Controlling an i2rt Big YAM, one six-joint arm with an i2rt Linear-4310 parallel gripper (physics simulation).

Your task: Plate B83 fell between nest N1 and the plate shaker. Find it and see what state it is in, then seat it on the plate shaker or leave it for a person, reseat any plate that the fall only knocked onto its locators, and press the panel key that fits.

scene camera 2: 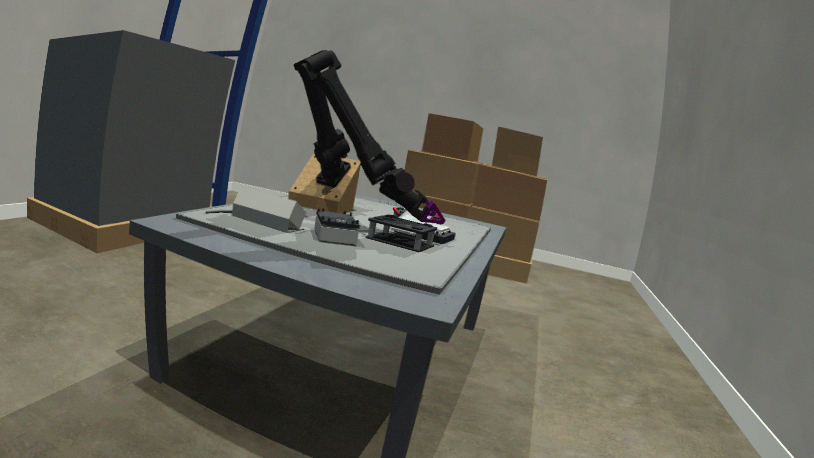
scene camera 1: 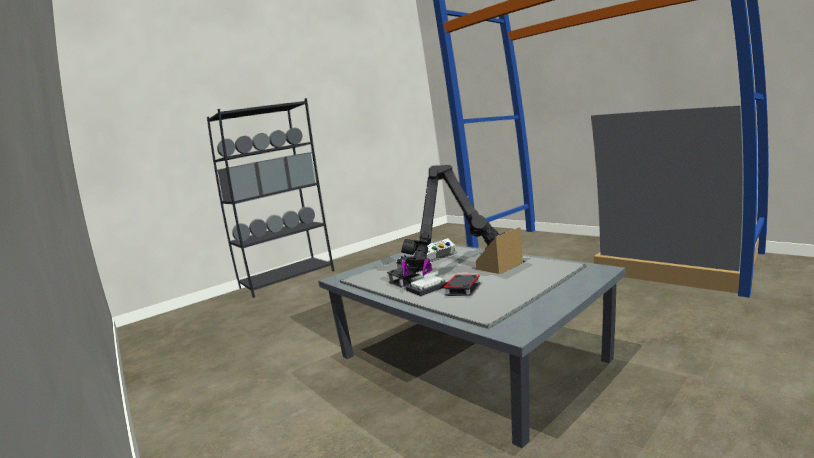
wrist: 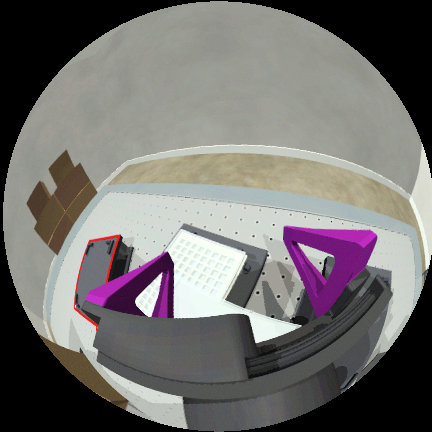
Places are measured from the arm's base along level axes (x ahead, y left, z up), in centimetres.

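Pixels of known places: gripper, between the fingertips: point(scene camera 2: 439, 218) point(scene camera 1: 413, 275) point(wrist: 227, 246); arm's base, origin of its link: point(scene camera 2: 333, 173) point(scene camera 1: 496, 243).
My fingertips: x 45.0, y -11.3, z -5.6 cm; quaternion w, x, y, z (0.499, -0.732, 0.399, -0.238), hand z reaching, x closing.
Ahead of a thing's pixels: the offset from my fingertips to its middle. "spot": to the spot under its first point. Level surfaces: height alone.
My gripper point(scene camera 1: 416, 272) point(scene camera 2: 435, 217) point(wrist: 227, 246) is open and empty, its magenta fingers spread above the white plates. A white plate with a grid of wells {spot: dx -3.0, dy +5.7, dz -3.1 cm} point(scene camera 1: 426, 282) point(wrist: 205, 260) sits on a dark low base {dx -4.7, dy +3.5, dz -5.4 cm} point(scene camera 1: 420, 290) point(scene camera 2: 447, 236) point(wrist: 245, 285). A smooth pale plate or lid {dx -8.1, dy -2.4, dz -3.0 cm} point(wrist: 200, 302) overlaps its near end in the wrist view; my gripper body hides much of it, and I cannot read a label or tell its tilt. A black raised platform on posts point(scene camera 1: 396, 277) point(scene camera 2: 392, 220) stands beside them. A grey block with a dark pinned top {spot: dx -15.9, dy -35.3, dz -4.4 cm} point(scene camera 2: 336, 233), perhaps the shaker, stands farther along.
A red-edged black stand point(scene camera 1: 462, 281) point(wrist: 95, 267) stands on the plates' other side. The key panel {dx -40.3, dy -34.0, dz -2.8 cm} point(scene camera 1: 441, 248) point(scene camera 2: 264, 210) shows green, yellow and blue keys in the first scene view. The arm's wooden mount point(scene camera 1: 508, 251) point(scene camera 2: 315, 196) stands on the grey perforated board {dz -7.0 cm} point(scene camera 1: 495, 304).
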